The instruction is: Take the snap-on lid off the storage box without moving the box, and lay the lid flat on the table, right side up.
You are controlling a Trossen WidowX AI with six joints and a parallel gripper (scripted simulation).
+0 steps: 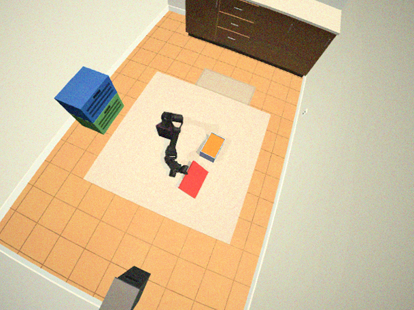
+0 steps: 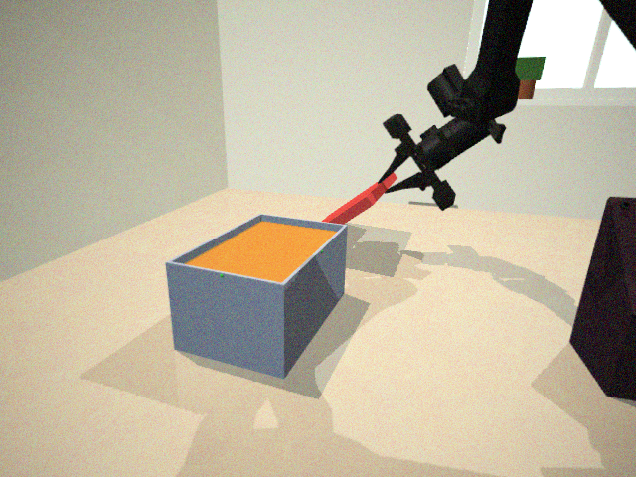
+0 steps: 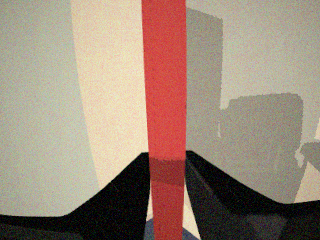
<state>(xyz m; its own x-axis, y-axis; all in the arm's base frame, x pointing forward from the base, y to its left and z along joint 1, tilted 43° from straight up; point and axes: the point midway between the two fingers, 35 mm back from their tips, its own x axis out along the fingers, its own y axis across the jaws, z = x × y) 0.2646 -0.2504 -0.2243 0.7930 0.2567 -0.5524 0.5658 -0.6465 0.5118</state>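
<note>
Right now my gripper tip is 6 cm short of the red lid, 1 cm to the left of it and 5 cm above it. Round my gripper tip: storage box 14 cm ahead, 31 cm to the left, 6 cm below.
</note>
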